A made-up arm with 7 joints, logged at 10 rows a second.
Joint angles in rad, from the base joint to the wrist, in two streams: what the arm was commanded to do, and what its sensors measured. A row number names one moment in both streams.
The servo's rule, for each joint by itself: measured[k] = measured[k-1] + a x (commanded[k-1-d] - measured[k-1]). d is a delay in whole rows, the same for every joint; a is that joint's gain. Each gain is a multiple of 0.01, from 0.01 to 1. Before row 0 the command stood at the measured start. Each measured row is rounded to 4 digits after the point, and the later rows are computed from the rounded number. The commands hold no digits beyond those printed.
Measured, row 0: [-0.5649, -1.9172, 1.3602, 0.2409, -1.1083, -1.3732, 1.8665]
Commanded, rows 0 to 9: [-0.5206, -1.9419, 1.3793, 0.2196, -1.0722, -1.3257, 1.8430]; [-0.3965, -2.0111, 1.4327, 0.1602, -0.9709, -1.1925, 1.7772]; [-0.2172, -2.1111, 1.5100, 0.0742, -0.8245, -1.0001, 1.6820]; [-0.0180, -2.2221, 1.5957, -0.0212, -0.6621, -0.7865, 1.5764]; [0.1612, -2.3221, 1.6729, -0.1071, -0.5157, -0.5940, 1.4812]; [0.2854, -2.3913, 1.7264, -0.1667, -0.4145, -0.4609, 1.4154]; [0.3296, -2.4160, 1.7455, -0.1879, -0.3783, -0.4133, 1.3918]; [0.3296, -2.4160, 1.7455, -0.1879, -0.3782, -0.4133, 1.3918]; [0.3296, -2.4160, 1.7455, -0.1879, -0.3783, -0.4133, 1.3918]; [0.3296, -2.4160, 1.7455, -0.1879, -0.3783, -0.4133, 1.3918]
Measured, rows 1 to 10: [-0.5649, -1.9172, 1.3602, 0.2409, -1.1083, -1.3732, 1.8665]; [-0.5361, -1.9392, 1.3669, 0.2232, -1.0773, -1.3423, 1.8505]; [-0.4454, -2.0032, 1.3899, 0.1709, -0.9858, -1.2449, 1.8007]; [-0.2971, -2.0992, 1.4319, 0.0906, -0.8471, -1.0858, 1.7200]; [-0.1157, -2.2086, 1.4892, -0.0022, -0.6880, -0.8913, 1.6224]; [0.0643, -2.3096, 1.5535, -0.0893, -0.5398, -0.6981, 1.5264]; [0.2080, -2.3823, 1.6140, -0.1535, -0.4320, -0.5439, 1.4509]; [0.2870, -2.4123, 1.6600, -0.1821, -0.3858, -0.4590, 1.4107]; [0.3147, -2.4156, 1.6899, -0.1869, -0.3793, -0.4293, 1.3978]; [0.3244, -2.4160, 1.7094, -0.1877, -0.3784, -0.4189, 1.3937]
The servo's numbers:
d 1
a 0.65 0.89 0.35 0.83 0.86 0.65 0.68

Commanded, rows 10 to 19: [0.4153, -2.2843, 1.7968, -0.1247, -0.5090, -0.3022, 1.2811]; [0.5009, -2.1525, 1.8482, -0.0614, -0.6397, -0.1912, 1.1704]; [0.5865, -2.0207, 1.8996, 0.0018, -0.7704, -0.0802, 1.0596]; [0.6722, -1.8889, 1.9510, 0.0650, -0.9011, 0.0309, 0.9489]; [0.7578, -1.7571, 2.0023, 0.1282, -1.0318, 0.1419, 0.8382]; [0.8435, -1.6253, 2.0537, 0.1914, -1.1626, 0.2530, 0.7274]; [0.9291, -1.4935, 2.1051, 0.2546, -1.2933, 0.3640, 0.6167]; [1.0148, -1.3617, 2.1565, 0.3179, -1.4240, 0.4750, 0.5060]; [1.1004, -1.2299, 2.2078, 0.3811, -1.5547, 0.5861, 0.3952]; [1.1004, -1.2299, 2.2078, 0.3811, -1.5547, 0.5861, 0.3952]
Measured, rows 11 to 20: [0.3278, -2.4160, 1.7220, -0.1879, -0.3783, -0.4153, 1.3924]; [0.3847, -2.2988, 1.7482, -0.1354, -0.4907, -0.3418, 1.3167]; [0.4602, -2.1686, 1.7832, -0.0740, -0.6188, -0.2439, 1.2172]; [0.5423, -2.0370, 1.8239, -0.0111, -0.7492, -0.1375, 1.1100]; [0.6267, -1.9052, 1.8684, 0.0521, -0.8798, -0.0280, 1.0005]; [0.7119, -1.7734, 1.9153, 0.1153, -1.0105, 0.0824, 0.8901]; [0.7974, -1.6416, 1.9637, 0.1785, -1.1413, 0.1933, 0.7795]; [0.8830, -1.5098, 2.0132, 0.2417, -1.2720, 0.3043, 0.6688]; [0.9687, -1.3780, 2.0634, 0.3049, -1.4027, 0.4153, 0.5581]; [1.0543, -1.2462, 2.1139, 0.3681, -1.5334, 0.5263, 0.4473]
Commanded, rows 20 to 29: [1.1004, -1.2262, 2.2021, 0.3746, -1.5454, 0.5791, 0.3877]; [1.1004, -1.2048, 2.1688, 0.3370, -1.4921, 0.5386, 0.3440]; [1.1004, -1.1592, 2.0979, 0.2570, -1.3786, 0.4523, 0.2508]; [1.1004, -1.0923, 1.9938, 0.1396, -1.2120, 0.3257, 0.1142]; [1.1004, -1.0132, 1.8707, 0.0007, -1.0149, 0.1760, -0.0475]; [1.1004, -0.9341, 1.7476, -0.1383, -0.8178, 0.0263, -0.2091]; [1.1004, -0.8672, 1.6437, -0.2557, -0.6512, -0.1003, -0.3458]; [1.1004, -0.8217, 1.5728, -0.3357, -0.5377, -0.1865, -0.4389]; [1.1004, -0.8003, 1.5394, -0.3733, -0.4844, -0.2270, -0.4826]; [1.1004, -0.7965, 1.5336, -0.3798, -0.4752, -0.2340, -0.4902]
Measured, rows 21 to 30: [1.0843, -1.2317, 2.1468, 0.3789, -1.5517, 0.5652, 0.4119]; [1.0948, -1.2268, 2.1662, 0.3753, -1.5463, 0.5742, 0.3954]; [1.0984, -1.2072, 2.1671, 0.3435, -1.4997, 0.5511, 0.3604]; [1.0997, -1.1645, 2.1429, 0.2717, -1.3956, 0.4869, 0.2859]; [1.1002, -1.1002, 2.0907, 0.1621, -1.2377, 0.3821, 0.1691]; [1.1003, -1.0228, 2.0137, 0.0281, -1.0461, 0.2481, 0.0218]; [1.1004, -0.9439, 1.9206, -0.1100, -0.8498, 0.1039, -0.1352]; [1.1004, -0.8756, 1.8237, -0.2309, -0.6790, -0.0288, -0.2784]; [1.1004, -0.8276, 1.7359, -0.3179, -0.5575, -0.1313, -0.3875]; [1.1004, -0.8033, 1.6671, -0.3639, -0.4946, -0.1935, -0.4522]
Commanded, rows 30 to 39: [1.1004, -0.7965, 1.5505, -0.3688, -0.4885, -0.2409, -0.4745]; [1.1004, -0.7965, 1.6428, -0.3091, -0.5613, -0.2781, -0.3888]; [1.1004, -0.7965, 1.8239, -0.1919, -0.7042, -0.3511, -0.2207]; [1.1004, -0.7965, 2.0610, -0.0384, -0.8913, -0.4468, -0.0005]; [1.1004, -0.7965, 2.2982, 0.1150, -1.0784, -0.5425, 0.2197]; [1.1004, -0.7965, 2.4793, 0.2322, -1.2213, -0.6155, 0.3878]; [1.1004, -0.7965, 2.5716, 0.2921, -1.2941, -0.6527, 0.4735]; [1.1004, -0.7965, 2.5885, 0.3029, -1.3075, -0.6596, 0.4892]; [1.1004, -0.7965, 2.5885, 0.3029, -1.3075, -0.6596, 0.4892]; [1.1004, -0.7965, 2.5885, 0.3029, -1.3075, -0.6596, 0.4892]
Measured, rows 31 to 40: [1.1004, -0.7972, 1.6204, -0.3771, -0.4779, -0.2198, -0.4780]; [1.1004, -0.7966, 1.5959, -0.3702, -0.4870, -0.2335, -0.4756]; [1.1004, -0.7965, 1.6123, -0.3195, -0.5509, -0.2625, -0.4166]; [1.1004, -0.7965, 1.6864, -0.2136, -0.6827, -0.3201, -0.2834]; [1.1004, -0.7965, 1.8175, -0.0682, -0.8621, -0.4025, -0.0910]; [1.1004, -0.7965, 1.9857, 0.0839, -1.0481, -0.4935, 0.1203]; [1.1004, -0.7965, 2.1585, 0.2070, -1.1971, -0.5728, 0.3022]; [1.1004, -0.7965, 2.3031, 0.2776, -1.2805, -0.6247, 0.4187]; [1.1004, -0.7965, 2.4030, 0.2986, -1.3037, -0.6474, 0.4666]; [1.1004, -0.7965, 2.4679, 0.3022, -1.3070, -0.6553, 0.4820]
